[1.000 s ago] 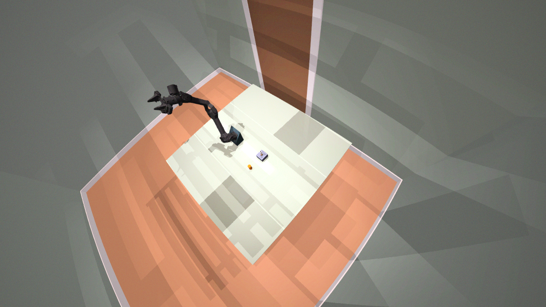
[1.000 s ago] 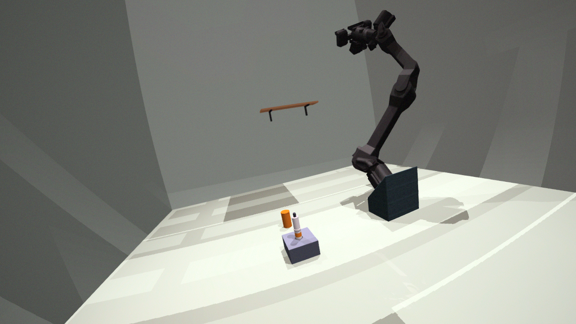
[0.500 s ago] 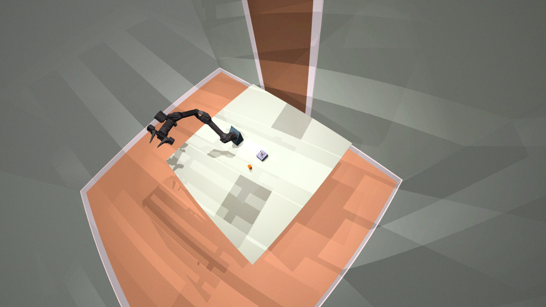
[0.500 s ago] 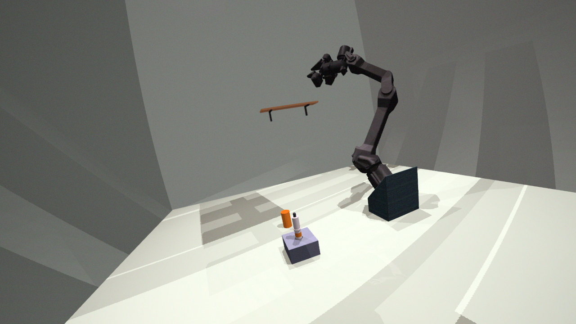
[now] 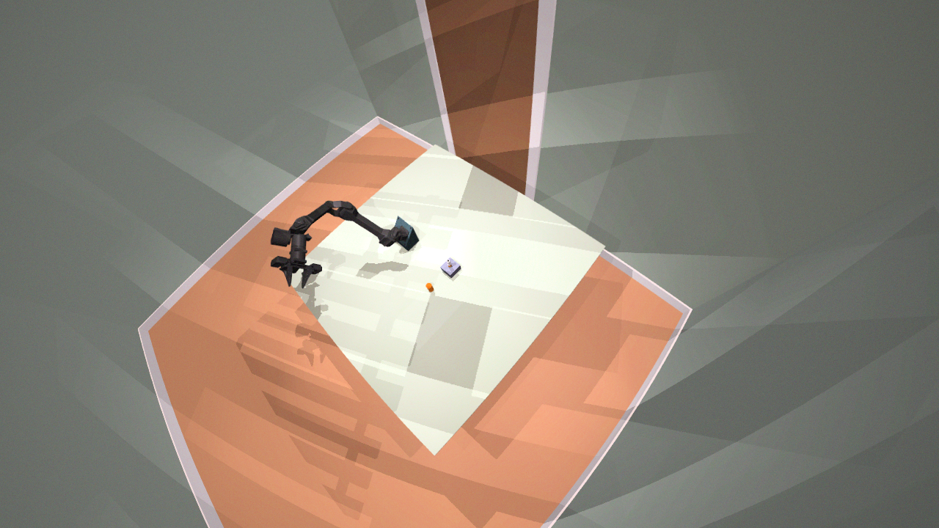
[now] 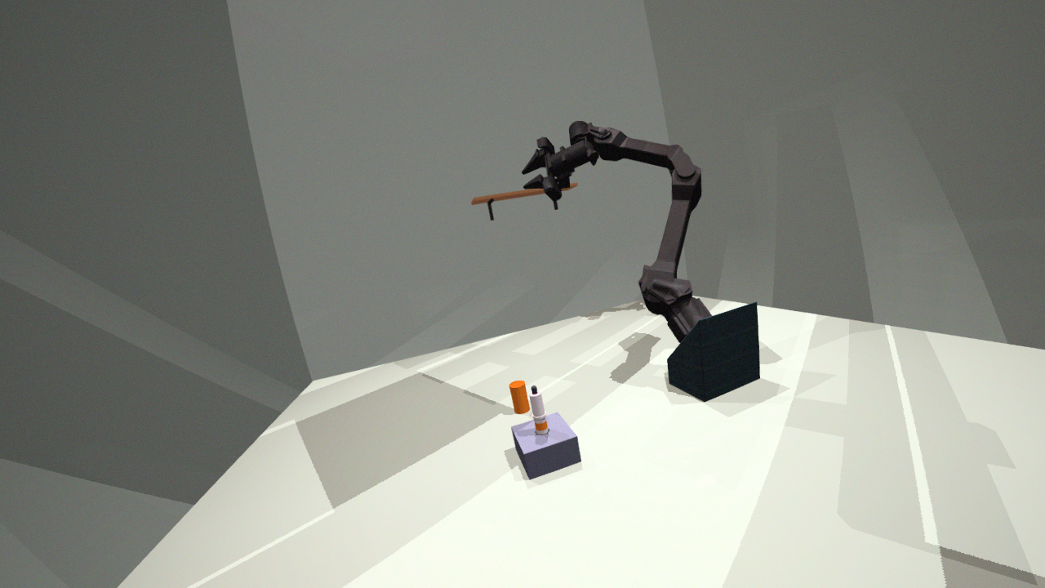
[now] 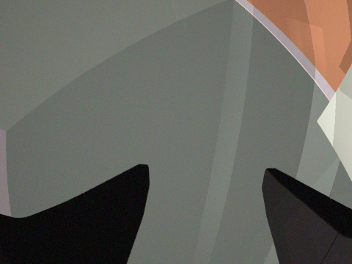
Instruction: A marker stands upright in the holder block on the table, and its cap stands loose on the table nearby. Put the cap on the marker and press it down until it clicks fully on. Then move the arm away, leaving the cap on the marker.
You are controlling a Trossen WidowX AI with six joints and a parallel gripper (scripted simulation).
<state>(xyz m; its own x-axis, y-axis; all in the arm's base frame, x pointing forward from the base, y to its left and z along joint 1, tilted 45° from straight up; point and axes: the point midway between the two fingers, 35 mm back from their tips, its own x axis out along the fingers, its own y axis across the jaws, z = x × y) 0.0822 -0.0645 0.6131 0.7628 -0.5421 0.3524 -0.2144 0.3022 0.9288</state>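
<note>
Now: the orange cap 19 cm ahead of my gripper tip, 40 cm to the left of it and 44 cm below it. From my gripper tip the other things lie so: holder block 18 cm ahead, 55 cm to the left, 45 cm below.
</note>
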